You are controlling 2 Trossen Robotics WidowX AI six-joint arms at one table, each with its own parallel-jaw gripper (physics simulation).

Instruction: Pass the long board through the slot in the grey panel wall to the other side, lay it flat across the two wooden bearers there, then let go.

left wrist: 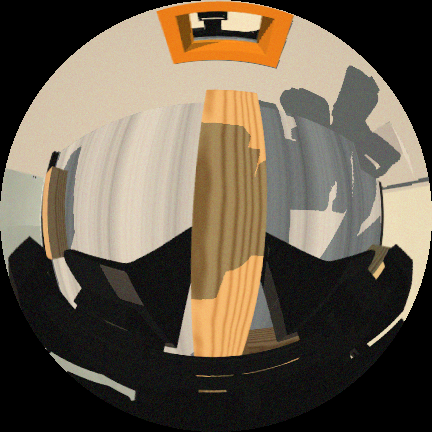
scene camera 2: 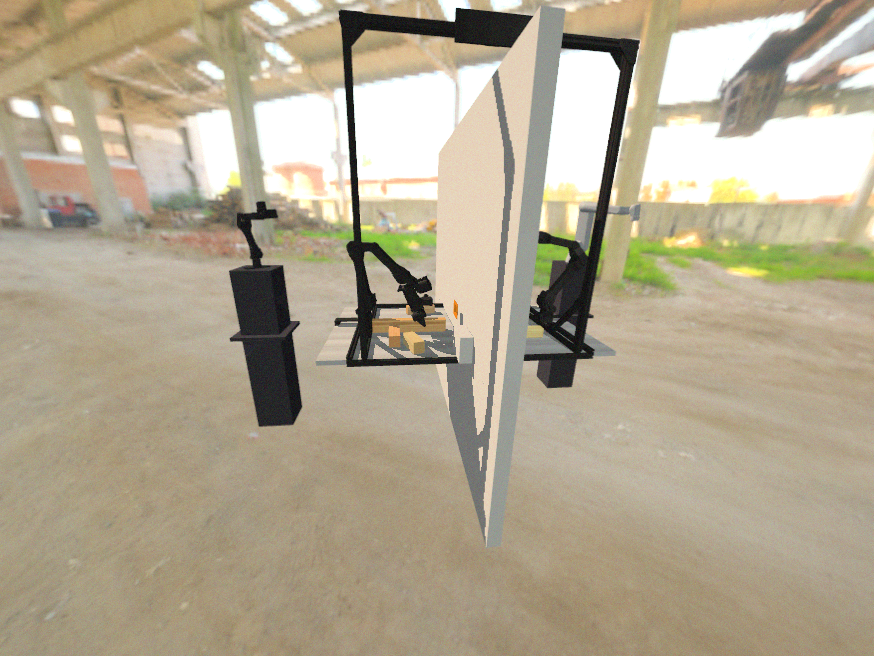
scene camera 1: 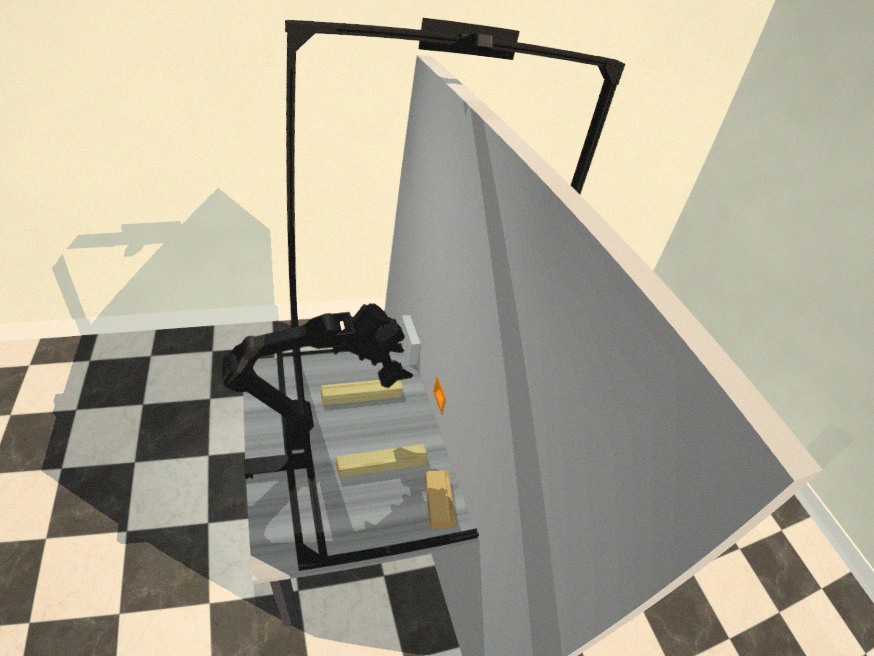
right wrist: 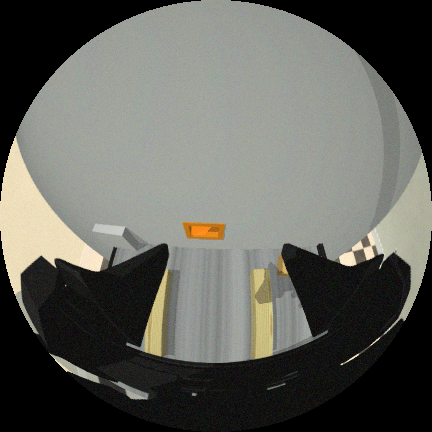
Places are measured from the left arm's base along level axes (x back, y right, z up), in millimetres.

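Where they show: left gripper, fingertip midpoint: (left wrist: 224,232) (scene camera 2: 424,325); right gripper, fingertip midpoint: (scene camera 1: 407,363) (right wrist: 227,250); right arm's base, origin of the base link: (left wrist: 212,30) (scene camera 2: 545,321) (scene camera 1: 296,440).
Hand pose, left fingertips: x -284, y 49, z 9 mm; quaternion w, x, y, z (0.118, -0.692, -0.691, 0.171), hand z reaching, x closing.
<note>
After its pixels a point has its place.
The long wooden board (scene camera 2: 388,324) @(x -113, y 67, z 21 mm) (left wrist: 230,190) @(x -307, y 49, z 40 mm) lies low on the left side of the grey panel wall (scene camera 1: 600,353) @(x -482, y -446, z 748 mm) (scene camera 2: 473,211) @(x -432, y 300, z 520 mm) in scene camera 2. My left gripper (scene camera 2: 422,321) @(x -284, y 49, z 9 mm) (left wrist: 224,232) @(x -284, y 49, z 9 mm) is shut on it. In the left wrist view the board's far end shows below the orange-framed slot (scene camera 1: 437,384) @(x -481, y 78, z 92 mm) (left wrist: 225,55) @(x -431, y 45, z 52 mm) (right wrist: 205,238) @(x -486, y 40, z 50 mm), outside it. Whether the board touches the table is unclear. My right gripper (scene camera 1: 405,361) @(x -614, y 8, z 275 mm) (right wrist: 227,250) @(x -614, y 8, z 275 mm) is open and empty beyond the wall, above two pale bearers. One bearer (scene camera 1: 362,392) @(x -698, y 136, z 23 mm) (right wrist: 157,320) @(x -710, y 146, z 25 mm) is near it; the other bearer (scene camera 1: 381,460) @(x -691, y -119, z 25 mm) (right wrist: 261,320) @(x -698, y -100, z 25 mm) lies parallel.
A brown block (scene camera 1: 439,499) @(x -562, y -265, z 19 mm) (right wrist: 283,265) @(x -554, y -177, z 19 mm) lies beside the bearers near the wall. Two short blocks (scene camera 2: 394,336) @(x -141, y 247, z 29 mm) (scene camera 2: 414,343) @(x -219, y 326, z 27 mm) lie in front of the board. A pale upright block (scene camera 1: 412,338) @(x -504, y 297, z 81 mm) (scene camera 2: 465,349) @(x -405, y 415, z 34 mm) (right wrist: 110,229) @(x -499, y 323, z 81 mm) stands against the wall. A black frame (scene camera 1: 290,176) @(x -888, y 345, z 645 mm) (scene camera 2: 350,141) @(x -25, y 379, z 709 mm) rises around the table.
</note>
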